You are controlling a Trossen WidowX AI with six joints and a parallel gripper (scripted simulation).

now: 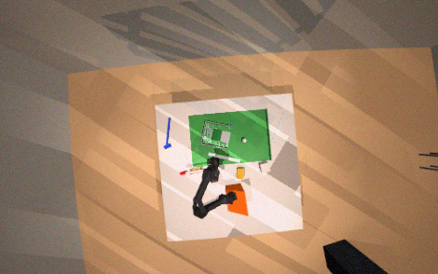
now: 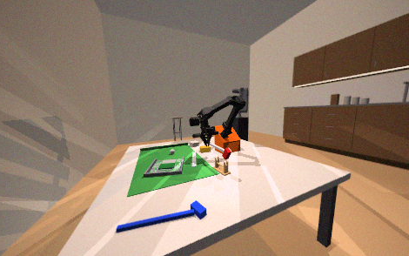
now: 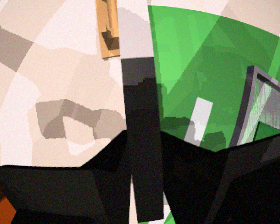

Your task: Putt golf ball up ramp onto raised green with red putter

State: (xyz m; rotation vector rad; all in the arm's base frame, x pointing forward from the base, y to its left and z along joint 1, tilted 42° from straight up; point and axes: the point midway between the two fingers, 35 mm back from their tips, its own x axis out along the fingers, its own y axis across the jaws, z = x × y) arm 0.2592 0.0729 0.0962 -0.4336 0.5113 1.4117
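Right now my gripper tip is 12 cm past the yellow block, 24 cm to the left of it and 10 cm above it. Also, from my gripper tip: white golf ball (15 cm ahead, 35 cm to the right, 10 cm below); blue putter (38 cm ahead, 32 cm to the left, 11 cm below).
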